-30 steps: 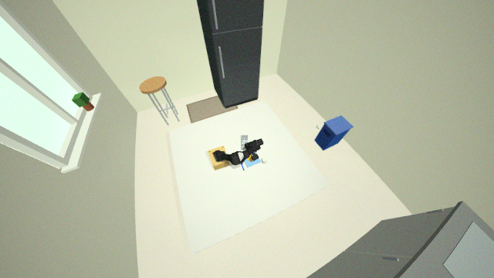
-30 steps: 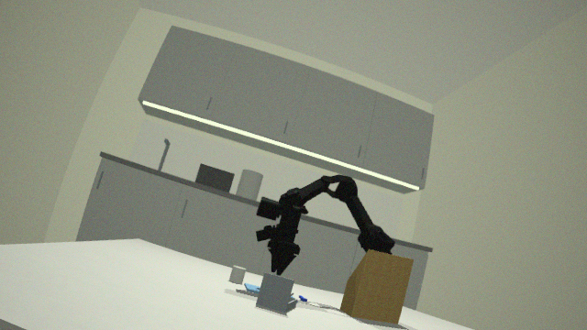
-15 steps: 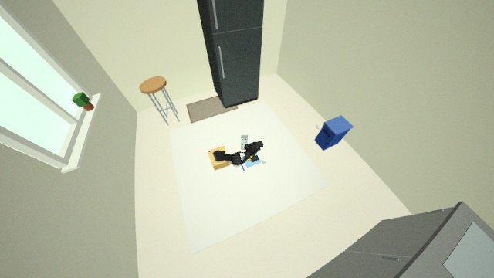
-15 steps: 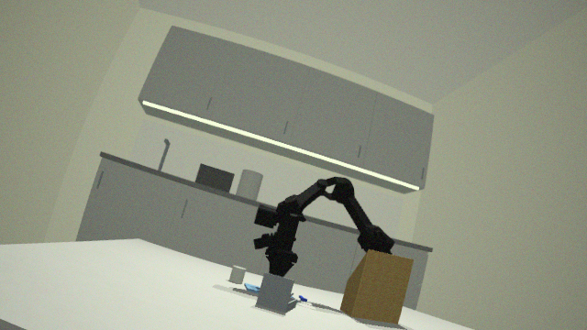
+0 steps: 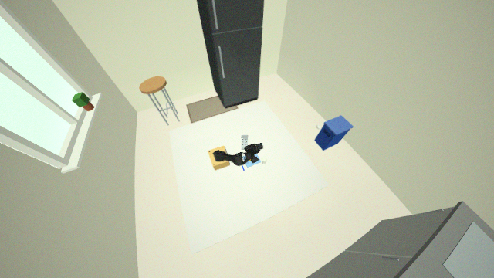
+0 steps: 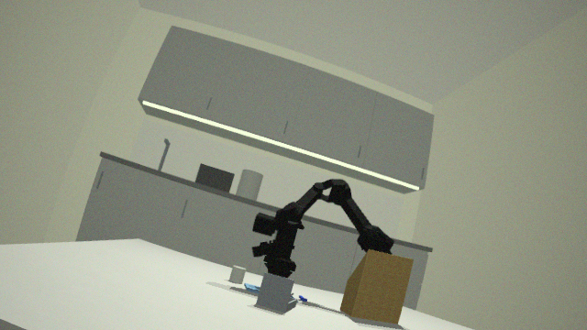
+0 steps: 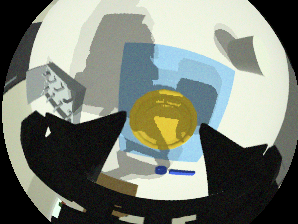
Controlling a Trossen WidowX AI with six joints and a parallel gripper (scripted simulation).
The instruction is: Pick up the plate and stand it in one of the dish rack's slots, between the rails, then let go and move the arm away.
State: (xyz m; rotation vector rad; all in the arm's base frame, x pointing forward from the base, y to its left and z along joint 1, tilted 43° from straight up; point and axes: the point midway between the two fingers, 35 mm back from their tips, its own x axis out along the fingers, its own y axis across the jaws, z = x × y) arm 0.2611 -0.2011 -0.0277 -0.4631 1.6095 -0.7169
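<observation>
Now: the yellow plate right at my gripper tip. Also, from my gripper tip: small white cup 9 cm ahead, 10 cm to the right, 1 cm above; blue utensil 12 cm behind, 3 cm to the right, 1 cm below; grey dish rack 4 cm ahead, 18 cm to the left, 1 cm above.
</observation>
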